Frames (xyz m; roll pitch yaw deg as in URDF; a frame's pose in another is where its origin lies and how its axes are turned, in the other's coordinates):
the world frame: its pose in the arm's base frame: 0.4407 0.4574 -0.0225 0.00 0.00 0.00
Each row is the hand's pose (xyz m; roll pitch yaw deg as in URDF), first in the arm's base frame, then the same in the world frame.
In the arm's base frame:
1: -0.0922 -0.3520 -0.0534 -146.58 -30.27 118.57
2: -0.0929 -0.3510 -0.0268 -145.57 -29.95 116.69
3: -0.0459 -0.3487 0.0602 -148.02 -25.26 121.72
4: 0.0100 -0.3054 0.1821 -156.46 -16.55 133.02
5: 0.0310 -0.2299 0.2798 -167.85 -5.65 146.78
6: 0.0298 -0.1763 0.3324 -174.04 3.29 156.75
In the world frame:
1: -0.5329 -0.8094 -0.0309 -146.58 -30.27 118.57
2: -0.5336 -0.8084 -0.0043 -145.57 -29.95 116.69
3: -0.4866 -0.8061 0.0827 -148.02 -25.26 121.72
4: -0.4307 -0.7628 0.2046 -156.46 -16.55 133.02
5: -0.4097 -0.6873 0.3023 -167.85 -5.65 146.78
6: -0.4109 -0.6337 0.3549 -174.04 3.29 156.75

